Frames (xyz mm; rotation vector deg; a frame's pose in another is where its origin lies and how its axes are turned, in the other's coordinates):
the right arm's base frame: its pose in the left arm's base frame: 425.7 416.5 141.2 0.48 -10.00 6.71
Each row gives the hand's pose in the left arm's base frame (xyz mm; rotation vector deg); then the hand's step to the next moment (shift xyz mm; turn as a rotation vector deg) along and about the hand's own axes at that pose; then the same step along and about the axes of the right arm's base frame.
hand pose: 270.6 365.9 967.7 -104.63 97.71 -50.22
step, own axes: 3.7 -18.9 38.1 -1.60 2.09 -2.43
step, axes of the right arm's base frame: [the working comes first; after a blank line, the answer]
step, axes of the left arm's base frame: 40.9 -4.6 -11.5 -3.23 1.56 -0.08

37.4 -9.3 -18.3 -2.99 1.92 0.45
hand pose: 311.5 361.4 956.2 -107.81 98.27 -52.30
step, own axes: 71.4 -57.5 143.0 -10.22 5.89 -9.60
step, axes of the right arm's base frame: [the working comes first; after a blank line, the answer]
step, axes of the left arm's base frame: 143.7 -78.4 -45.3 -11.15 10.32 0.65

123.6 -94.6 -68.0 -9.60 11.55 2.37
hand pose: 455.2 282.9 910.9 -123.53 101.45 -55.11
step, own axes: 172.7 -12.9 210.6 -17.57 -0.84 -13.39
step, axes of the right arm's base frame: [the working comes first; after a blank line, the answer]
step, axes of the left arm's base frame: 146.9 -209.7 -93.8 -8.50 19.91 4.47

103.1 -225.3 -113.8 -5.23 20.76 5.51
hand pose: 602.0 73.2 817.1 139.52 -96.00 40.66
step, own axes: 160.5 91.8 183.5 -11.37 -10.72 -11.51
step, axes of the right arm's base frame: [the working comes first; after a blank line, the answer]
step, axes of the left arm's base frame: 20.9 -235.3 -109.8 2.80 17.80 7.20

-25.8 -235.9 -107.4 6.05 17.34 6.28
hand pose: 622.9 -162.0 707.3 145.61 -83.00 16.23
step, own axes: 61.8 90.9 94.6 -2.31 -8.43 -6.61
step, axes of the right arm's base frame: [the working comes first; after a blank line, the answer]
step, axes of the left arm's base frame: -41.3 -121.6 -67.3 5.68 7.88 5.07

-66.1 -115.8 -56.9 7.35 7.15 3.86
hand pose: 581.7 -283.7 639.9 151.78 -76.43 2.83
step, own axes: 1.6 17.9 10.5 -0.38 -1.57 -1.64
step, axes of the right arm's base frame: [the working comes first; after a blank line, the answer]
step, axes of the left arm's base frame: -13.9 -13.5 -7.6 1.11 1.50 1.35

-16.5 -11.8 -4.9 1.49 1.35 1.11
